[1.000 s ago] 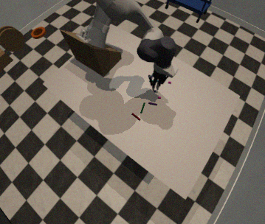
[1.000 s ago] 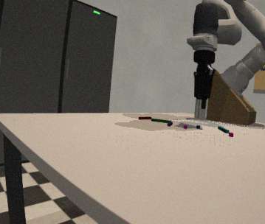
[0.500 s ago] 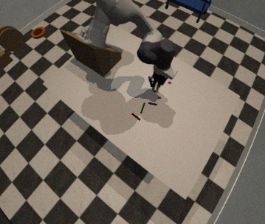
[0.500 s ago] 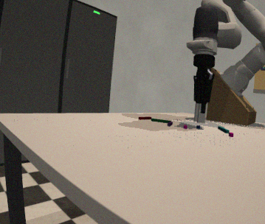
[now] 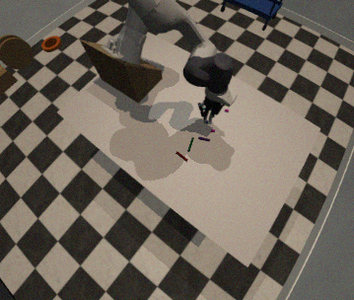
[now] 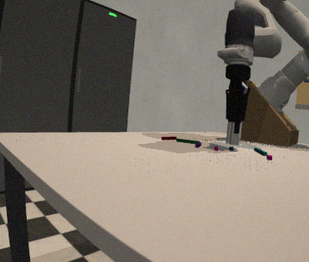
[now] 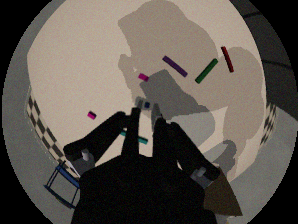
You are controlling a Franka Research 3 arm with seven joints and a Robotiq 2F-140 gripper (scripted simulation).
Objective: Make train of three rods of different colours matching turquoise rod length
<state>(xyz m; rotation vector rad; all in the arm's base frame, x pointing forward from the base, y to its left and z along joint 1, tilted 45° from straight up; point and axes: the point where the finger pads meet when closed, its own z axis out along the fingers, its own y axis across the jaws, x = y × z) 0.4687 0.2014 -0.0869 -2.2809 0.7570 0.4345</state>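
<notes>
Now: hand 5 cm above the blue rod. Also, from my hand: purple rod (5 cm ahead, 9 cm to the right, 5 cm below); turquoise rod (5 cm behind, 7 cm to the left, 5 cm below); green rod (2 cm ahead, 16 cm to the right, 5 cm below).
</notes>
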